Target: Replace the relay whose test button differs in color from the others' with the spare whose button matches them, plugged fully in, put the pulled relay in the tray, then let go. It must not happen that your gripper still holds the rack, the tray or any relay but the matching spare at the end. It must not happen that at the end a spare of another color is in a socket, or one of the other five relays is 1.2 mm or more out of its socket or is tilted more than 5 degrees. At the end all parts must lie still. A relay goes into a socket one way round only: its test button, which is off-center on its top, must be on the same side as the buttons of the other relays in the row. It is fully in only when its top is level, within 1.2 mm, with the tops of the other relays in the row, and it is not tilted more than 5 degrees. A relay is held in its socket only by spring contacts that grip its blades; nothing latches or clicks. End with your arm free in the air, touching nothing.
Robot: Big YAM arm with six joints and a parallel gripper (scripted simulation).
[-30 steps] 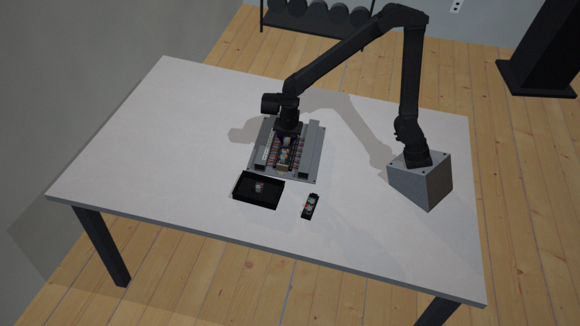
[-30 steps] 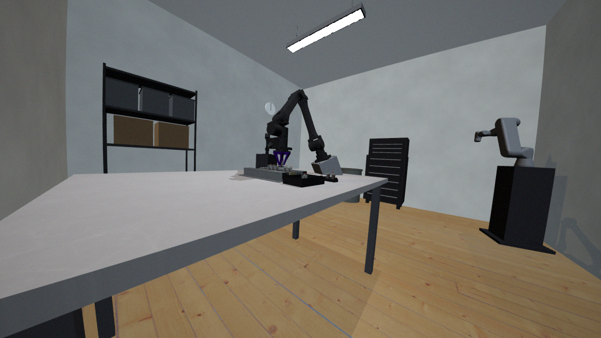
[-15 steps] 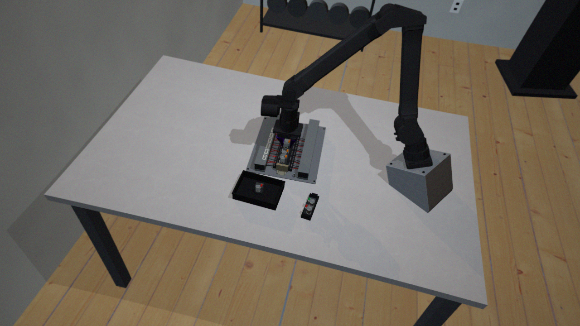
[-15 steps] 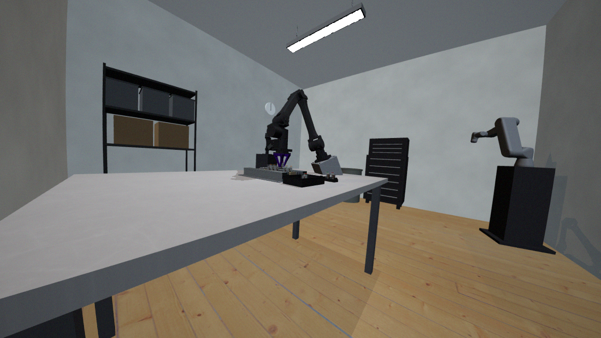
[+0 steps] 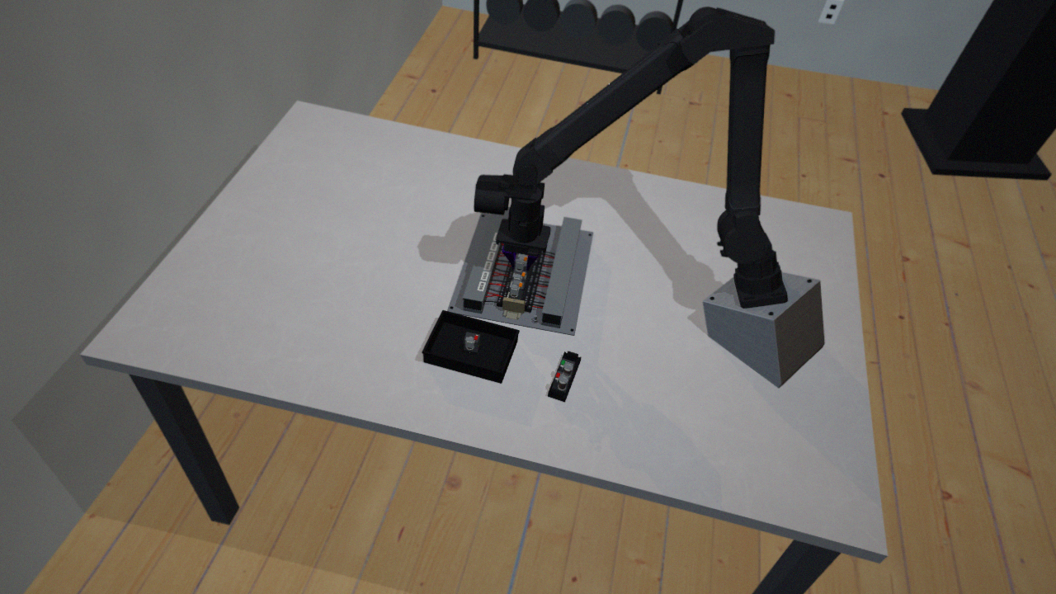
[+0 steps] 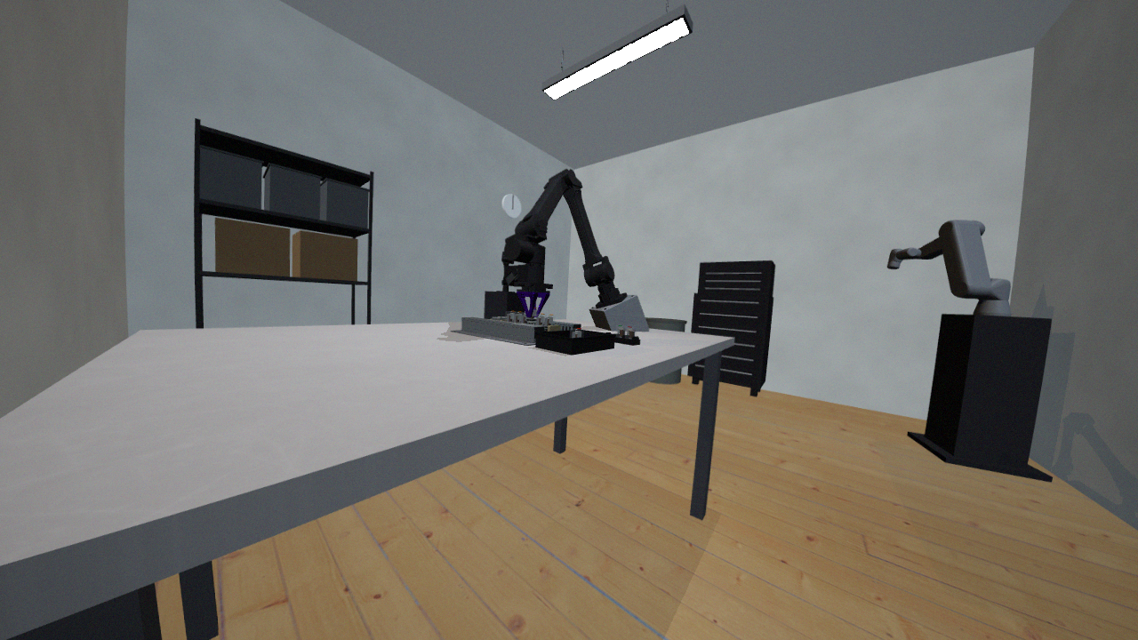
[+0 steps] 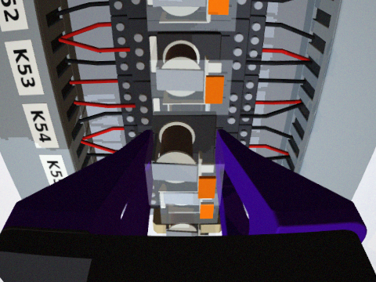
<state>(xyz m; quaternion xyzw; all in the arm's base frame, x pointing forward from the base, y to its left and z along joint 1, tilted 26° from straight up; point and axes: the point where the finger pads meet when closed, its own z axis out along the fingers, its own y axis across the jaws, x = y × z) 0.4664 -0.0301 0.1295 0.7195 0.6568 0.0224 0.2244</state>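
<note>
Now: hand 1 cm past the grey panel, 5 cm to the left of it and 6 cm above it.
</note>
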